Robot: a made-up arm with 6 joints. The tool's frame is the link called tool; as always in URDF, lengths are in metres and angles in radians. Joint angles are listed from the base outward.
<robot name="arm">
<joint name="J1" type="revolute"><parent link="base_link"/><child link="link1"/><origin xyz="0 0 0.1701" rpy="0 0 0"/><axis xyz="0 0 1"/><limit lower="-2.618" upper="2.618"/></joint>
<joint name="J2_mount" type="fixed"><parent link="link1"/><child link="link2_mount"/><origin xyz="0 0 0" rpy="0 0 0"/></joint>
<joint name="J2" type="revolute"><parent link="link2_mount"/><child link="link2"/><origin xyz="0 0 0" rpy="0 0 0"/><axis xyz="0.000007 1 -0.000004"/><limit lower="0" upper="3.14"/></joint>
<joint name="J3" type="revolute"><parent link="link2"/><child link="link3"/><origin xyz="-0.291 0 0.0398" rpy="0 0 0"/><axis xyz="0.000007 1 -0.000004"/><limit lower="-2.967" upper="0"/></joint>
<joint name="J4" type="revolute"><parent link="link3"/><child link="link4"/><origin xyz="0.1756 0 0.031" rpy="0 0 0"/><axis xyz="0.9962 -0.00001 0.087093"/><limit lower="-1.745" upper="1.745"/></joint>
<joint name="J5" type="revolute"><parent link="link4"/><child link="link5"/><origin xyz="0 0 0" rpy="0 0 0"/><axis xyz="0.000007 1 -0.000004"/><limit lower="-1.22" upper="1.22"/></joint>
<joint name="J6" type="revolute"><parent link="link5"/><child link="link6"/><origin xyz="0.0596 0 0.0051" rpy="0 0 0"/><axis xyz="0.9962 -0.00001 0.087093"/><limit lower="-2.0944" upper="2.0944"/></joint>
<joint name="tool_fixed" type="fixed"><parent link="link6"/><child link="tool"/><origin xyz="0 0 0" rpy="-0.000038 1.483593 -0.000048"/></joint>
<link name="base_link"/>
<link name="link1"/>
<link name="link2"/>
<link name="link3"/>
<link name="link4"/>
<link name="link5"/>
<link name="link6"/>
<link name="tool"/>
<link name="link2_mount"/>
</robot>
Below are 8 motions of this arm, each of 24 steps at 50 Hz.
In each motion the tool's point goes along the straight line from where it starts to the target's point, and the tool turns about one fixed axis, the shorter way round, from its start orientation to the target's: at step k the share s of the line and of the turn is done. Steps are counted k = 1, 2, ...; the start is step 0. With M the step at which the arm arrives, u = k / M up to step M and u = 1 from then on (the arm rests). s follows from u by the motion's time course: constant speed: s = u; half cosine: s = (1 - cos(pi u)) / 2; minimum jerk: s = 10 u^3 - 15 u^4 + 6 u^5.
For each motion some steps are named. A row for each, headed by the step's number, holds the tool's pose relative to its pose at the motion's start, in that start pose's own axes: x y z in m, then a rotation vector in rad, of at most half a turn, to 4 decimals.
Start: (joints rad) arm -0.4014 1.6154 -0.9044 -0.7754 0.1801 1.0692
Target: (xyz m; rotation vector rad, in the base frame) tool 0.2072 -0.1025 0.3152 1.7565 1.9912 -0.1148
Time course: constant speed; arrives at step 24
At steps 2, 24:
2: 0.0015 -0.0010 -0.0004 0.0257 0.0200 0.0514
24: 0.0186 -0.0125 -0.0044 0.3082 0.2406 0.6169

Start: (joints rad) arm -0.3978 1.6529 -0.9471 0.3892 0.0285 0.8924
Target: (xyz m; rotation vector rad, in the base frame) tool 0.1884 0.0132 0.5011 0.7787 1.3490 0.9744
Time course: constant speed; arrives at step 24
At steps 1, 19, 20, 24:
1: 0.0025 0.0042 -0.0074 -0.0351 0.0073 -0.0117
19: 0.0479 0.0790 -0.1415 -0.6662 0.1392 -0.2214
20: 0.0504 0.0831 -0.1489 -0.7013 0.1465 -0.2331
24: 0.0605 0.0997 -0.1787 -0.8415 0.1758 -0.2797

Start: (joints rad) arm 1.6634 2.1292 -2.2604 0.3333 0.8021 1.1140
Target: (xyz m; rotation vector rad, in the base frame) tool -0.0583 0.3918 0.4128 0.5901 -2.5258 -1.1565
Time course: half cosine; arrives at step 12
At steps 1, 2, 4, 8, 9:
1: 0.0002 -0.0002 -0.0001 0.0025 0.0030 0.0013
2: 0.0008 -0.0006 -0.0003 0.0099 0.0116 0.0052
4: 0.0028 -0.0023 -0.0012 0.0371 0.0435 0.0195
8: 0.0085 -0.0068 -0.0036 0.1112 0.1304 0.0586
9: 0.0097 -0.0077 -0.0042 0.1266 0.1484 0.0667

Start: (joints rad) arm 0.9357 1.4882 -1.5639 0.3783 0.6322 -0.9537
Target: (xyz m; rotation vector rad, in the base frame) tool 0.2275 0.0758 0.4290 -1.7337 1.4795 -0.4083
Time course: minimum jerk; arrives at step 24
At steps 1, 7, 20, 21, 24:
1: 0.0001 -0.0001 0.0000 0.0001 0.0004 -0.0002
7: 0.0214 -0.0113 -0.0078 0.0279 0.0935 -0.0481
20: 0.1355 -0.0715 -0.0492 0.1766 0.5926 -0.3047
21: 0.1383 -0.0729 -0.0501 0.1802 0.6045 -0.3108
24: 0.1405 -0.0741 -0.0510 0.1831 0.6144 -0.3159

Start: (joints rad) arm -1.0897 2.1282 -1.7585 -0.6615 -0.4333 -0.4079
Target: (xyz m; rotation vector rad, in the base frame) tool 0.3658 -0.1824 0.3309 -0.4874 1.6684 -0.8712
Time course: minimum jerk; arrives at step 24
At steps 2, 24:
2: -0.0010 0.0008 -0.0002 -0.0022 -0.0018 0.0008
24: -0.1906 0.1494 -0.0305 -0.4328 -0.3456 0.1637

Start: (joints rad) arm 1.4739 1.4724 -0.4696 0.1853 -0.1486 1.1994
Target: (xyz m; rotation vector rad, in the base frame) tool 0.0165 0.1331 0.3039 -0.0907 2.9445 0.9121
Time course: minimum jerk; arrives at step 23
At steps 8, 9, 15, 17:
8: 0.0001 -0.0044 -0.0089 0.0436 0.0179 0.0078
9: 0.0002 -0.0057 -0.0116 0.0569 0.0234 0.0102
15: 0.0004 -0.0144 -0.0294 0.1444 0.0595 0.0260
17: 0.0005 -0.0166 -0.0338 0.1663 0.0685 0.0299

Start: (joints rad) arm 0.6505 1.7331 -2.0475 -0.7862 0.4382 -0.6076
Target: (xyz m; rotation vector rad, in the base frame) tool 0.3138 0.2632 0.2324 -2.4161 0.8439 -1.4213
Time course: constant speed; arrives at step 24
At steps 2, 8, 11, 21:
2: 0.0010 0.0267 0.0057 -0.0642 0.0175 -0.0915
8: 0.0039 0.1068 0.0227 -0.2570 0.0700 -0.3659
11: 0.0053 0.1468 0.0312 -0.3533 0.0963 -0.5031
21: 0.0101 0.2802 0.0595 -0.6745 0.1838 -0.9604

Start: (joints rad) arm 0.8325 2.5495 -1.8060 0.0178 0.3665 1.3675
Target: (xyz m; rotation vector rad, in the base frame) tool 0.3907 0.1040 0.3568 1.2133 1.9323 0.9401
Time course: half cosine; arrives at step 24
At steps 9, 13, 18, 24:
9: -0.0670 -0.0074 -0.0712 -0.1167 -0.1504 0.1255
13: -0.1228 -0.0135 -0.1304 -0.2137 -0.2755 0.2298
18: -0.1854 -0.0204 -0.1969 -0.3227 -0.4160 0.3471
24: -0.2172 -0.0239 -0.2307 -0.3781 -0.4873 0.4066

